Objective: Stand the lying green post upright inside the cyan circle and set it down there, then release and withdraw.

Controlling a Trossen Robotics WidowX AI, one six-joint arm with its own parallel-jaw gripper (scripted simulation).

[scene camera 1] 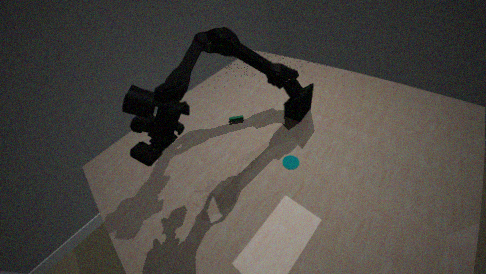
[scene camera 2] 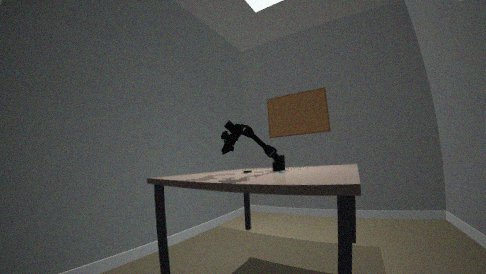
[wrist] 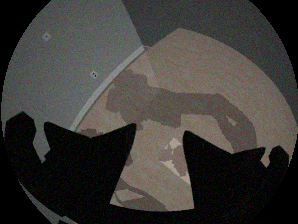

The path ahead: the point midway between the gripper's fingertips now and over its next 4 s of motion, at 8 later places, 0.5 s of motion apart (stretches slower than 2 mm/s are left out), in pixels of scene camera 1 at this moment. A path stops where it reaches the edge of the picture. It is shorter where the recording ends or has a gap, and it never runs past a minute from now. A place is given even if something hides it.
My gripper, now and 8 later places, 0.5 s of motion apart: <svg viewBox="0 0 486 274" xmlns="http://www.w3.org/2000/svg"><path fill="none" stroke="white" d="M155 156L181 129L214 105L225 104L230 117L232 118L230 114L227 105L226 101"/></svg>
